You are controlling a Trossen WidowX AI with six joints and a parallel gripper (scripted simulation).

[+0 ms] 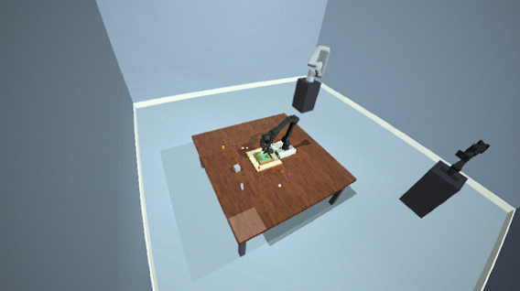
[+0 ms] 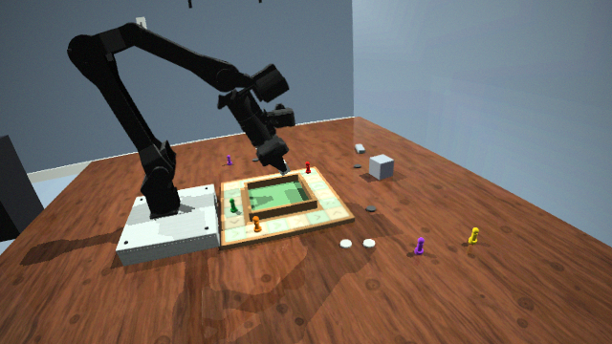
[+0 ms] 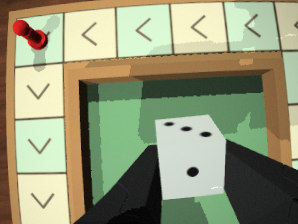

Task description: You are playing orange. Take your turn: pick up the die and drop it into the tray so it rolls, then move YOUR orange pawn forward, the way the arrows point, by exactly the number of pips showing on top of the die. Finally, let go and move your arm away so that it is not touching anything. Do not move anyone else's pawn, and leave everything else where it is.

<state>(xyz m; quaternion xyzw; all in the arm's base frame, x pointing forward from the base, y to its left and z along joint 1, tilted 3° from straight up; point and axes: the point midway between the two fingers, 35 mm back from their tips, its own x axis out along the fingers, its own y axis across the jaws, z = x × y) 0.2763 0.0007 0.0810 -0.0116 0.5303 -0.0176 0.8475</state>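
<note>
My gripper tip is now 11 cm to the left of the orange pawn, 9 cm past it and 6 cm above it. Round my gripper tip: green pawn: 14 cm behind, 6 cm below, 2 cm to the right; tray floor: 8 cm below, 2 cm behind; white die: right at my gripper tip.
</note>
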